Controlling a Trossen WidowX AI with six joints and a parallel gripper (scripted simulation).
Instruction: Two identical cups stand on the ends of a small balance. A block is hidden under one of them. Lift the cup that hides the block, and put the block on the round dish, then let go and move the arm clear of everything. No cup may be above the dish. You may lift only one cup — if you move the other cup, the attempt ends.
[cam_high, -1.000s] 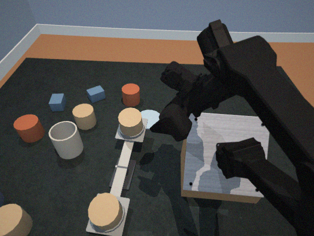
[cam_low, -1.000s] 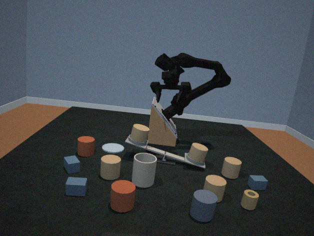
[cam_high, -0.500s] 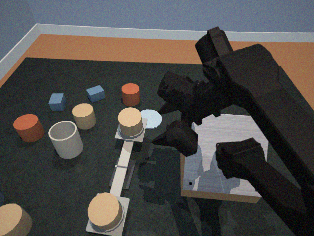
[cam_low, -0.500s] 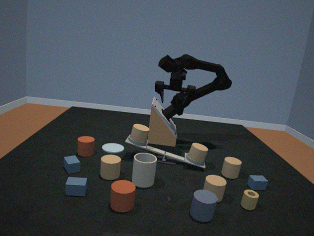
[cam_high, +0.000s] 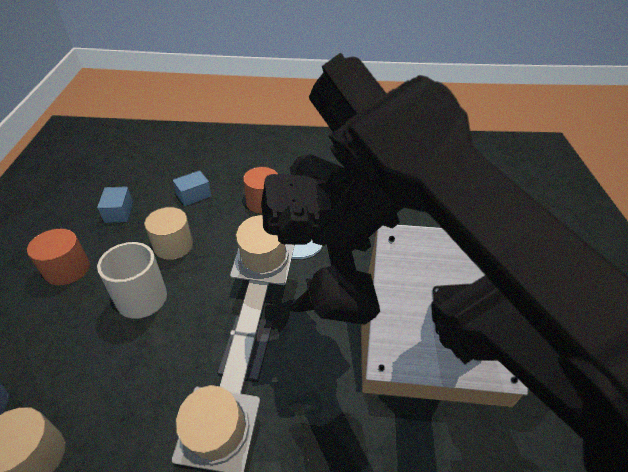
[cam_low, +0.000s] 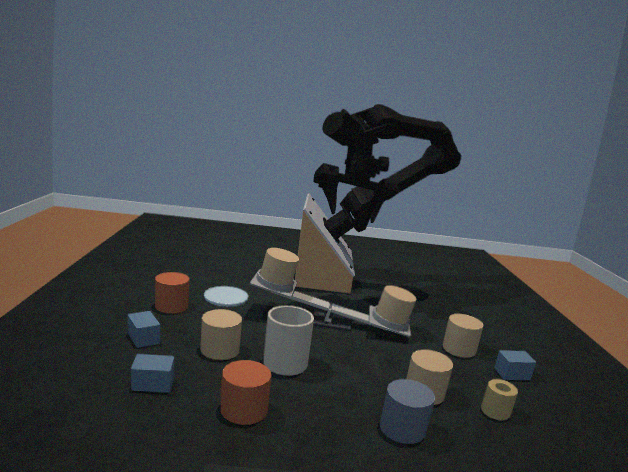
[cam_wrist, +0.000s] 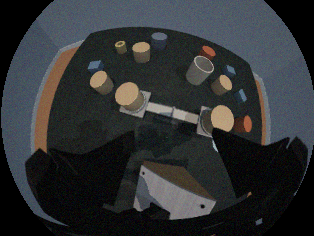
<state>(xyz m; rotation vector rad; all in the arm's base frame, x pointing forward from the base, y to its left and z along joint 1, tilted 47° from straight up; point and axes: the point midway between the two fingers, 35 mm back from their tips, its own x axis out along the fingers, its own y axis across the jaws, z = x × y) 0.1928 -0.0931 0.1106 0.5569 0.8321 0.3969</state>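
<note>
The mint block lies 18 cm below my gripper tip, 10 cm to the left of it and 9 cm ahead of it. From my gripper tip the other things lie so: blue-grey cylinder: 41 cm ahead, 18 cm below, 7 cm to the left; pale blue round dish: 26 cm to the right, 22 cm below, 1 cm behind; white hollow cylinder: 25 cm ahead, 18 cm below, 13 cm to the right.
</note>
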